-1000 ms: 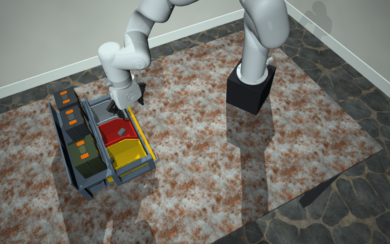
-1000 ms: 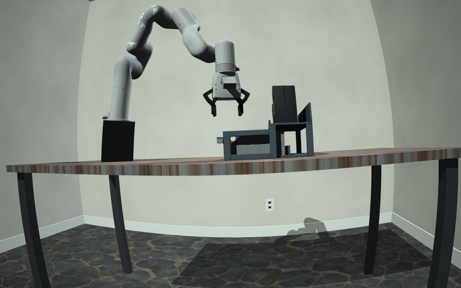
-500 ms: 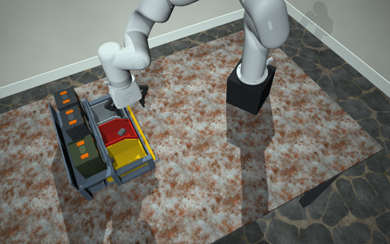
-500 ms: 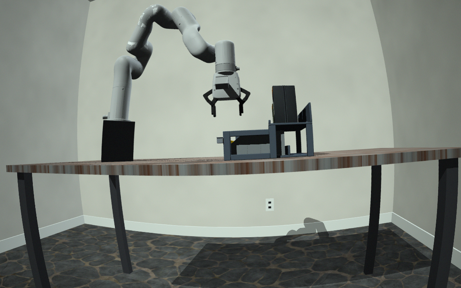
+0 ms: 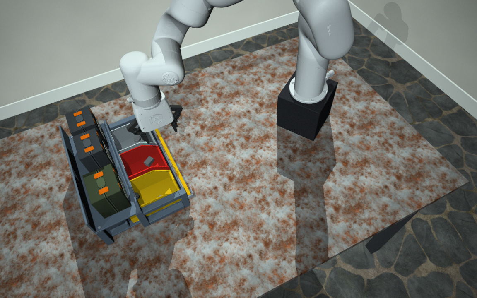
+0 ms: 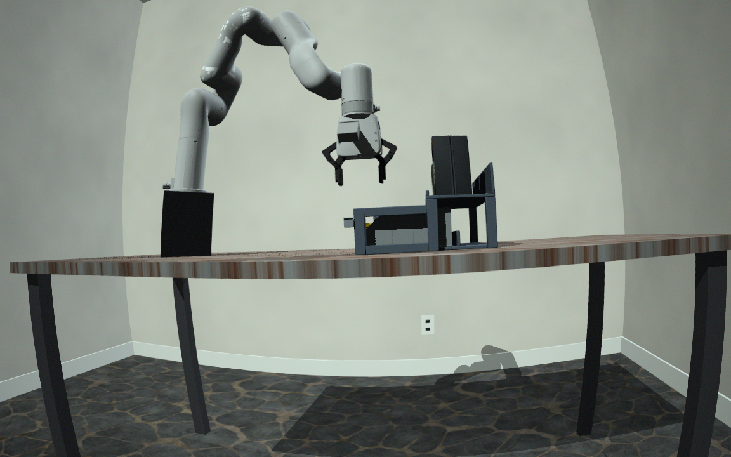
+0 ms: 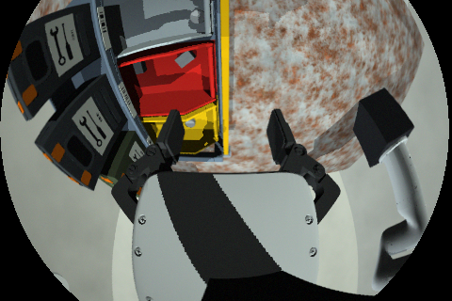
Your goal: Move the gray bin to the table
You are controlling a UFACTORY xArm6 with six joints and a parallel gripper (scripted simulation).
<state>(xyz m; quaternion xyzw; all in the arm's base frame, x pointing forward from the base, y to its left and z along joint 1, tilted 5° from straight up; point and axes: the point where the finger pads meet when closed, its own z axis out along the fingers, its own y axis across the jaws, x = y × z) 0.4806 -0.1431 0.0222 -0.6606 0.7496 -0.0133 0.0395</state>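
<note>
Right now the yellow strip is 10 cm below my hand. Also, from my hand: yellow bin: 12 cm below, 12 cm ahead, 10 cm to the left; then gray open bin: 12 cm to the right, 12 cm below, 9 cm ahead; then red bin: 12 cm below, 10 cm ahead, 1 cm to the right.
</note>
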